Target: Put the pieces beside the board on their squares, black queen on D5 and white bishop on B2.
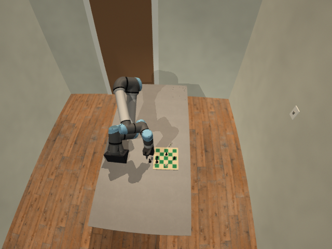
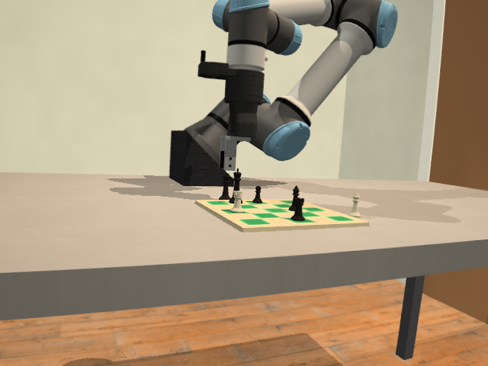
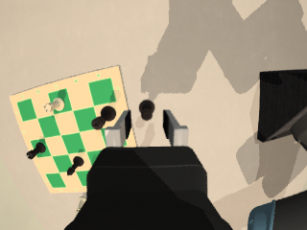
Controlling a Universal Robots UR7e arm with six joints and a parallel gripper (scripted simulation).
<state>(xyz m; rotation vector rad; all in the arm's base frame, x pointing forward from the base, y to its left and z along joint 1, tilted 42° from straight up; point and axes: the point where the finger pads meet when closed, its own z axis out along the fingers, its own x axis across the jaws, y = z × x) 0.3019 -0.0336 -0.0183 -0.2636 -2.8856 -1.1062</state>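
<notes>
Now: hand 5 cm above the black queen. Round my hand: chessboard (14 cm ahead, 4 cm to the left, 8 cm below); then black pawn (6 cm ahead, 4 cm to the left, 6 cm below); then black king (6 cm ahead, 4 cm below).
</notes>
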